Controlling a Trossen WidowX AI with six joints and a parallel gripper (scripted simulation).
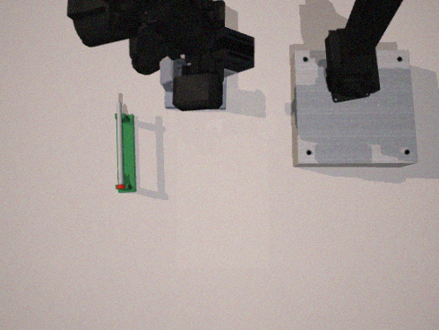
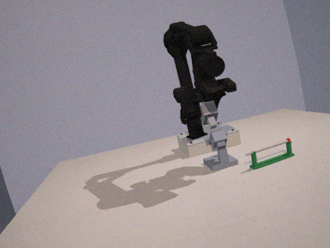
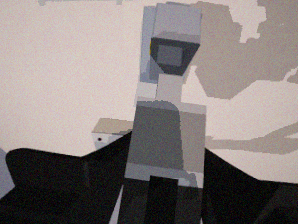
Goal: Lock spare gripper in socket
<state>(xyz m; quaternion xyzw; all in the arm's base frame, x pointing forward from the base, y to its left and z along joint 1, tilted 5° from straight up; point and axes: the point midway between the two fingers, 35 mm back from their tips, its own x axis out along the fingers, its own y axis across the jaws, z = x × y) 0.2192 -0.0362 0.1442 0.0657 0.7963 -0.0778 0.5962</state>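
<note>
Now: gripper tip 19 cm short of the green cradle, 9 cm to the right of it and 13 cm above it. Also, from my gripper tip: grey mount 6 cm ahead, 1 cm to the right, 10 cm below; spare gripper 1 cm ahead, 1 cm above.
</note>
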